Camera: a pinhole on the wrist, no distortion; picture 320 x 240 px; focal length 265.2 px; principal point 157.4 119.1 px. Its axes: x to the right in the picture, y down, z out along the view. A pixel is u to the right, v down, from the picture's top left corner.
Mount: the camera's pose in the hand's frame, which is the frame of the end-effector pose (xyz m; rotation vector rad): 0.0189 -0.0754 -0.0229 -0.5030 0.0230 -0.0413
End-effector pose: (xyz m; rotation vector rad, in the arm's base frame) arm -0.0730 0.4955 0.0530 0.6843 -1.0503 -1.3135
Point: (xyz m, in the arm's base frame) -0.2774 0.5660 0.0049
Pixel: outside the picture
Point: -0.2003 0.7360 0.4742
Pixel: 66.4 228.1
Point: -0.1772 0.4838 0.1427
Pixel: 175.5 150.7
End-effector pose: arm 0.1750 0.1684 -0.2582 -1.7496 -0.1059 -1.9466
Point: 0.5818 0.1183 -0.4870
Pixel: 10.2 200.6
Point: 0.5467 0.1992 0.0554
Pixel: 306.3 63.2
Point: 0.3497 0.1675 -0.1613
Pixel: 224.6 136.0
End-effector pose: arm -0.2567 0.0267 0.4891 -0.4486 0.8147 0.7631
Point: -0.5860 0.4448 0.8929
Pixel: outside the picture
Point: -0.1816 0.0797 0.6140
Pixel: 55.7 48.2
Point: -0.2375 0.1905 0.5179
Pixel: 192.4 209.7
